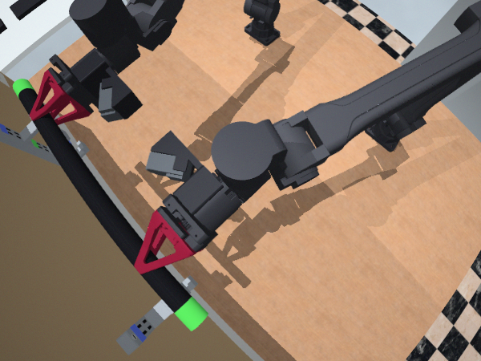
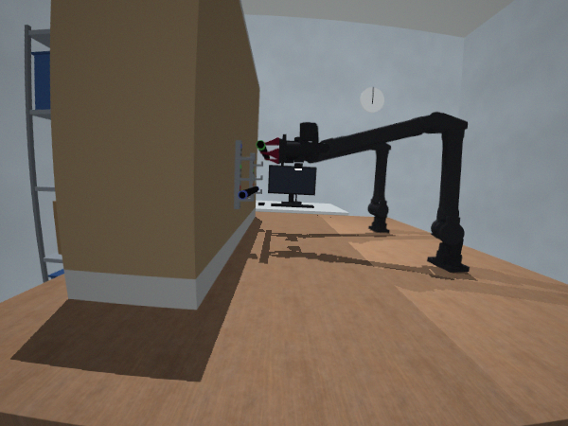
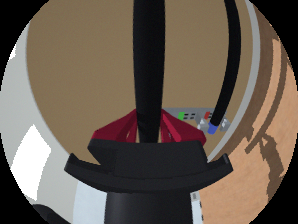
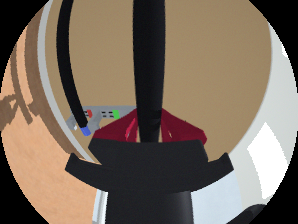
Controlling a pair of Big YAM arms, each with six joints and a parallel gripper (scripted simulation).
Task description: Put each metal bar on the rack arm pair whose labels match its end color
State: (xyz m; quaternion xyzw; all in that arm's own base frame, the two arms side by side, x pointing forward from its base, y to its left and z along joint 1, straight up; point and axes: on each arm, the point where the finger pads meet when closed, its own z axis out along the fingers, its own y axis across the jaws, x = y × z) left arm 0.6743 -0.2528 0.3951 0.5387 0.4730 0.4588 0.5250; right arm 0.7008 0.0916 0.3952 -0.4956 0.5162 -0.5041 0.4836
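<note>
The green-ended bar lies 15 cm to the right of my left hand. Also, from my left hand: brown wall: 24 cm ahead, 14 cm to the right, 5 cm above; then blue-ended bar: 6 cm ahead, 15 cm to the right, 18 cm below.
</note>
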